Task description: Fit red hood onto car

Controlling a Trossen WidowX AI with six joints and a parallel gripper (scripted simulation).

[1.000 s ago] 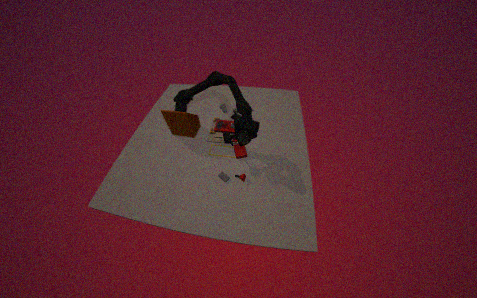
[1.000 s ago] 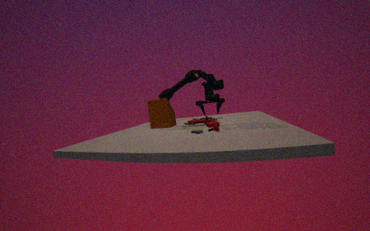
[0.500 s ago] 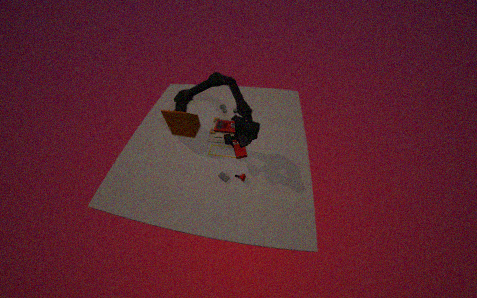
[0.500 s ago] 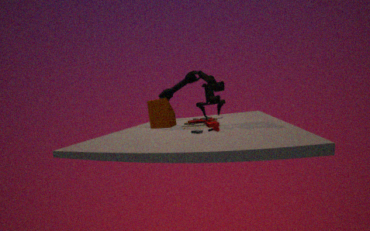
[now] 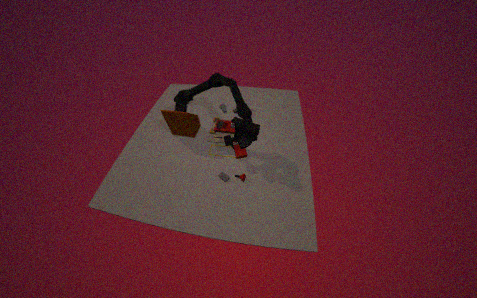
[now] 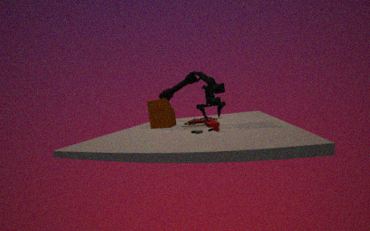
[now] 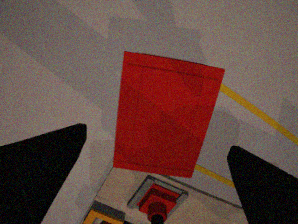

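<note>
My gripper tip is 40 mm above the red hood. From my gripper tip the other things lie so: pale jig: 110 mm behind, 180 mm to the left, 40 mm below.
</note>
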